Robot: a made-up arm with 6 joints. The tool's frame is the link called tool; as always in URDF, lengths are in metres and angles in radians.
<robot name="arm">
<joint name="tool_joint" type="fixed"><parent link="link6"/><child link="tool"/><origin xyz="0 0 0" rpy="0 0 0"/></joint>
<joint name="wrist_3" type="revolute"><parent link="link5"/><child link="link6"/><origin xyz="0 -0.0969 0" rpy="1.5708 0 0"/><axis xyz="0 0 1"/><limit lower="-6.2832" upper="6.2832" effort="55" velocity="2"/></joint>
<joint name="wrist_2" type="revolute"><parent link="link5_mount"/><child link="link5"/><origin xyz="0 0 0" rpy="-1.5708 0 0"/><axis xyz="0 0 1"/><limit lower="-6.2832" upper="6.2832" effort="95" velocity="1.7"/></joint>
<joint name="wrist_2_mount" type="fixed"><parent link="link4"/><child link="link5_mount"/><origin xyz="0 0 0" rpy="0 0 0"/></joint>
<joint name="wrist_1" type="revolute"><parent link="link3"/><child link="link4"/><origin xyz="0 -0.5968 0" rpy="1.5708 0 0"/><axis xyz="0 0 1"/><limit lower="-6.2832" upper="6.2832" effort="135" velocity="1.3"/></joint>
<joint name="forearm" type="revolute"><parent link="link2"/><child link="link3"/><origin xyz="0 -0.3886 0" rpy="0 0 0"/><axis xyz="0 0 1"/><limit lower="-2.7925" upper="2.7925" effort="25" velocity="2.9"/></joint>
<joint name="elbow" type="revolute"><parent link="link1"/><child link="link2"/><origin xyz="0 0.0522 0" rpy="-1.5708 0 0"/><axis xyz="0 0 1"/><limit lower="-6.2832" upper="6.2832" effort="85" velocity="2.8"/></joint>
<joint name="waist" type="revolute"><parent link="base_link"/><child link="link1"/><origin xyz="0 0 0.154" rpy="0 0 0"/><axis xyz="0 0 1"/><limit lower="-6.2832" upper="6.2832" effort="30" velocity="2.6"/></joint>
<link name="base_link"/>
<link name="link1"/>
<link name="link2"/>
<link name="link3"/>
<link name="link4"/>
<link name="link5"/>
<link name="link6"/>
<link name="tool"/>
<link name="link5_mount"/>
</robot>
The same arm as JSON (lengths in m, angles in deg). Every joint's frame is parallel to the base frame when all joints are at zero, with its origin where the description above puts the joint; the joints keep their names.
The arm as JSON. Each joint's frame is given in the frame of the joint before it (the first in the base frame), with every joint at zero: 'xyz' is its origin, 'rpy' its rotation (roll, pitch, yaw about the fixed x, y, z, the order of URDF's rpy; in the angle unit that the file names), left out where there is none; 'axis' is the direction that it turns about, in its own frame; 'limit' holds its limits. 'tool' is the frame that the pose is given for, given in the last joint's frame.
{"units": {"length": "m", "angle": "deg"}, "joints": [
  {"name": "waist", "type": "revolute", "origin": {"xyz": [0.0, 0.0, 0.154]}, "axis": "+z", "limit": {"lower": -360.0, "upper": 360.0}},
  {"name": "elbow", "type": "revolute", "origin": {"xyz": [0.0, 0.0522, 0.0]}, "axis": "+y", "limit": {"lower": -360.0, "upper": 360.0}},
  {"name": "forearm", "type": "revolute", "origin": {"xyz": [0.0, 0.0, 0.3886]}, "axis": "+y", "limit": {"lower": -160.0, "upper": 160.0}},
  {"name": "wrist_1", "type": "revolute", "origin": {"xyz": [0.0, 0.0, 0.5968]}, "axis": "+z", "limit": {"lower": -360.0, "upper": 360.0}},
  {"name": "wrist_2", "type": "revolute", "origin": {"xyz": [0.0, 0.0, 0.0]}, "axis": "+y", "limit": {"lower": -360.0, "upper": 360.0}},
  {"name": "wrist_3", "type": "revolute", "origin": {"xyz": [0.0, 0.0, 0.0969]}, "axis": "+z", "limit": {"lower": -360.0, "upper": 360.0}}
], "tool": {"origin": {"xyz": [0.0, 0.0, 0.0]}}}

